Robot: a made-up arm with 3 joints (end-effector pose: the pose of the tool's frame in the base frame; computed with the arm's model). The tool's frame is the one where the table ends. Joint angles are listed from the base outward.
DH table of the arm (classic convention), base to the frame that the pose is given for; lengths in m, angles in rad. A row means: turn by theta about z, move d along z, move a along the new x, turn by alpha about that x. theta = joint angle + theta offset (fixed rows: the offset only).
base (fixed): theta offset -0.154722; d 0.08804; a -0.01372; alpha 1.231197
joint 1: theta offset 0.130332; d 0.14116; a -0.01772; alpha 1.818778
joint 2: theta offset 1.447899; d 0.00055; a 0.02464; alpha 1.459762
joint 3: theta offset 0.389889; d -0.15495; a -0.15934; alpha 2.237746
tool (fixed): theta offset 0.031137; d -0.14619; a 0; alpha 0
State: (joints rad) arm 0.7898 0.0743 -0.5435
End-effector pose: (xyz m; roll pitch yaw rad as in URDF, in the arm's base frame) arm -0.0045 -0.0483 -0.0451 1.4464 -0.3625 -1.5999
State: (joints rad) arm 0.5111 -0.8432 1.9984
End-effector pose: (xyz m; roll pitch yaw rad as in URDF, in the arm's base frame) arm -0.1397 -0.1756 0.3113 -3.0459 1.3094 2.0144
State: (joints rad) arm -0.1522 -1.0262 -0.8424
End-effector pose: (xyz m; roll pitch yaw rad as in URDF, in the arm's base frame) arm -0.1602 -0.1725 -0.0228 0.4255 -0.4742 -0.4516
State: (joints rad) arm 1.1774 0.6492 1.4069
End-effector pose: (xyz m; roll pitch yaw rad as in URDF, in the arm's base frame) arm -0.2260 -0.0738 0.1499 2.5756 0.3486 0.2372
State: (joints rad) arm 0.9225 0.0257 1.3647
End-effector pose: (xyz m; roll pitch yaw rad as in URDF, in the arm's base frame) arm -0.2281 -0.0795 0.1661 1.9995 0.6941 0.0936
